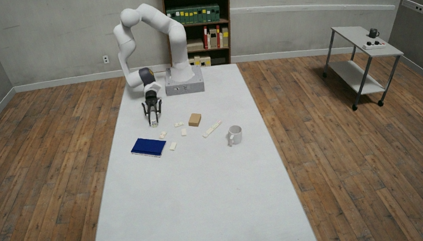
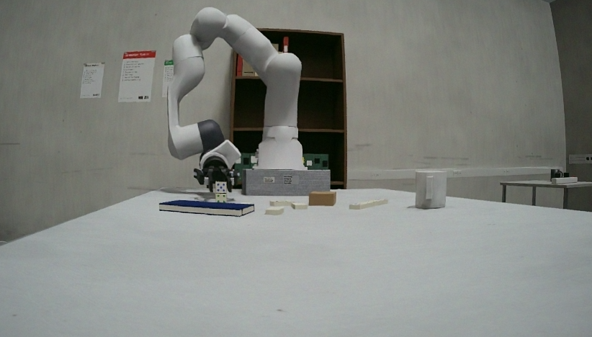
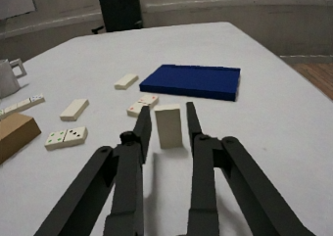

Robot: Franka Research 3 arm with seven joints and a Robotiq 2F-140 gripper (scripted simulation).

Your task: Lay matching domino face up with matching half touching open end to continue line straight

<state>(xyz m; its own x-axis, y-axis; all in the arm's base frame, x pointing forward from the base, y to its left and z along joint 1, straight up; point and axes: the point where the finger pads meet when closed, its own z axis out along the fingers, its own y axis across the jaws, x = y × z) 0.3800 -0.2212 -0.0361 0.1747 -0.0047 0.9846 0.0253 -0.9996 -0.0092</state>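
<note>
Now: the domino 30 mm ahead of my hand and 20 mm below it. Also, from my hand: blue book 200 mm ahead, 40 mm to the right, 40 mm below; then white mug 440 mm to the left, 250 mm ahead, 10 mm below; then brown block 250 mm to the left, 40 mm ahead, 30 mm below.
</note>
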